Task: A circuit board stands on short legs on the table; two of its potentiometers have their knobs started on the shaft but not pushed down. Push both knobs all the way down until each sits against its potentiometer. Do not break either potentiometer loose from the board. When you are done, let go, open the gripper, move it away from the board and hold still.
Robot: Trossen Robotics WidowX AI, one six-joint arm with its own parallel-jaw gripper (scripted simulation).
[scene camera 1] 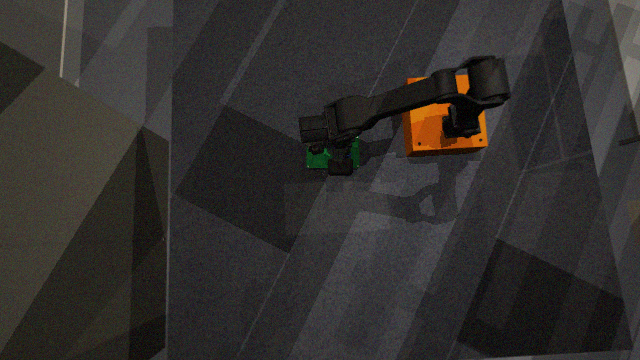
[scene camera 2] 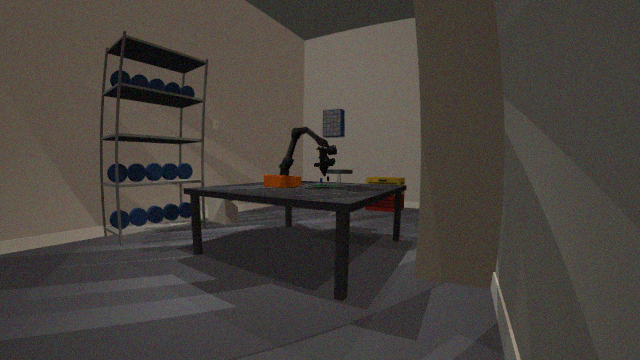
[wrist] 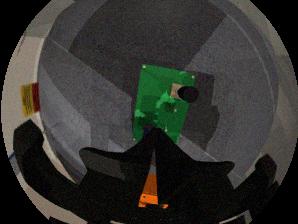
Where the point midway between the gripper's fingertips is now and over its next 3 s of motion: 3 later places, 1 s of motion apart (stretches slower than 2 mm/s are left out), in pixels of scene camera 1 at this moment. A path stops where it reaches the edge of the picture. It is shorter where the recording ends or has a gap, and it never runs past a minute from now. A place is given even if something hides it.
My gripper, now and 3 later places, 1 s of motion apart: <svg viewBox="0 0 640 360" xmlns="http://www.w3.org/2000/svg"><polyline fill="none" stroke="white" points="336,148 329,143 322,138 318,135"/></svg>
